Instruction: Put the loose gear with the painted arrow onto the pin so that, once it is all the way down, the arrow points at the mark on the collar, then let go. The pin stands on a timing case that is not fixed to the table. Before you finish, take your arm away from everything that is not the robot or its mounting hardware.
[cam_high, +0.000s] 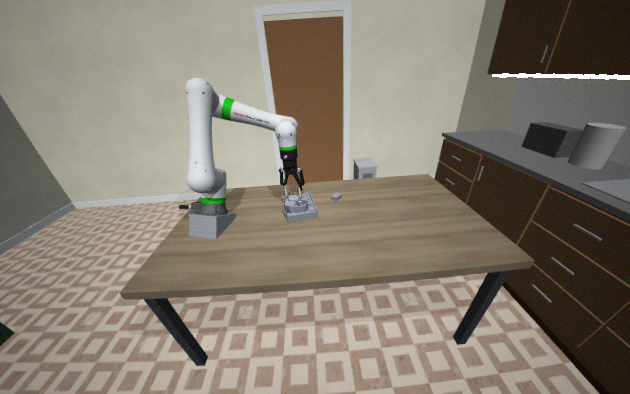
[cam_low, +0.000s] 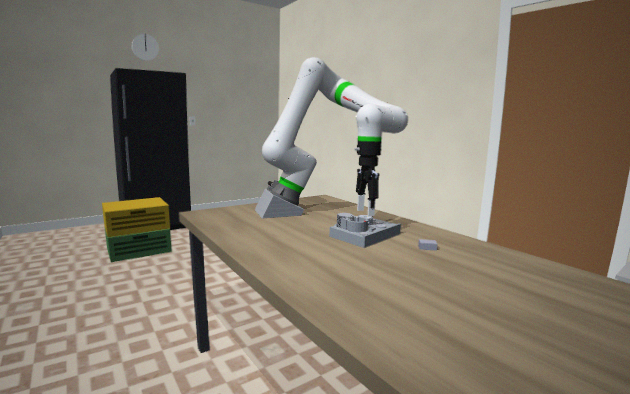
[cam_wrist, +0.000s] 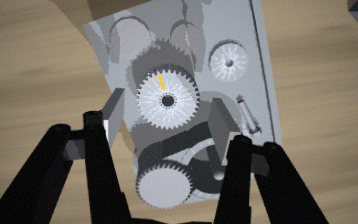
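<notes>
Right now the grey gear is 5 cm below my hand. Also, from my hand: thin pin-like post (9 cm ahead, 6 cm below, 4 cm to the right); then small grey block (26 cm ahead, 10 cm below, 9 cm to the left).
</notes>
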